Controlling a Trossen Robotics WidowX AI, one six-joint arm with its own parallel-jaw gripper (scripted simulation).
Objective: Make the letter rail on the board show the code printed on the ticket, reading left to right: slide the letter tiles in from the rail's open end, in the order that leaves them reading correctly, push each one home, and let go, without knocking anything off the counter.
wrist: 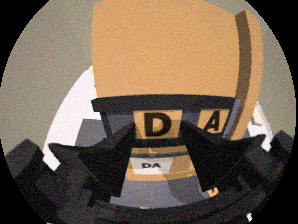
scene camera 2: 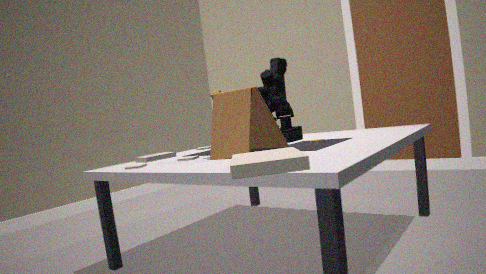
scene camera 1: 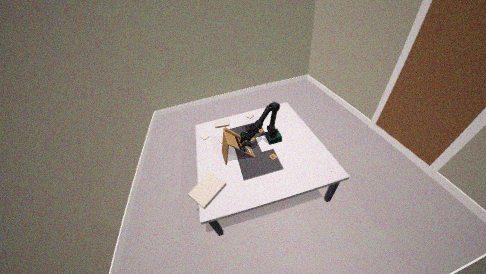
Scene:
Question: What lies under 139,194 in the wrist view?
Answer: A dark mat.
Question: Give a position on a dark mat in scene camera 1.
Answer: At 251,167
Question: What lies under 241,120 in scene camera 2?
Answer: An orange sloped board.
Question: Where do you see an orange sloped board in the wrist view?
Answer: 140,62

